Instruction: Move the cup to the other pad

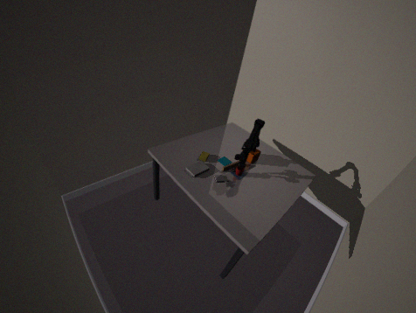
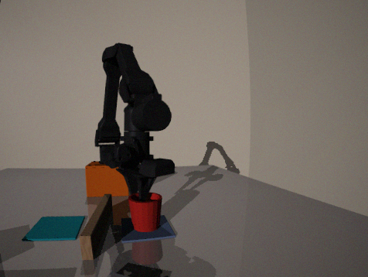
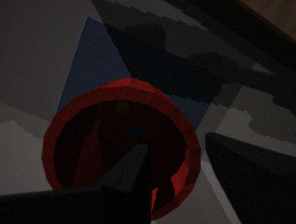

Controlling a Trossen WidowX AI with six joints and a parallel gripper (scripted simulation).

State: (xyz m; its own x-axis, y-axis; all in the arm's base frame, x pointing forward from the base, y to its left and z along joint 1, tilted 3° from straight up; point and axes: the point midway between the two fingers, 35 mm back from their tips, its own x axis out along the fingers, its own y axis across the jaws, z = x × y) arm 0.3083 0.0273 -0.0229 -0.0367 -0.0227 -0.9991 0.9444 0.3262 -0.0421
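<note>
My gripper tip is 3 cm short of the red cup, 1 cm to the right of it and 2 cm above it. The rest, counted from my gripper tip: blue marble 2 cm ahead, 2 cm to the left, 4 cm below; blue pad 3 cm ahead, 1 cm to the left, 7 cm below; wooden bar 9 cm to the right, 5 cm below.
</note>
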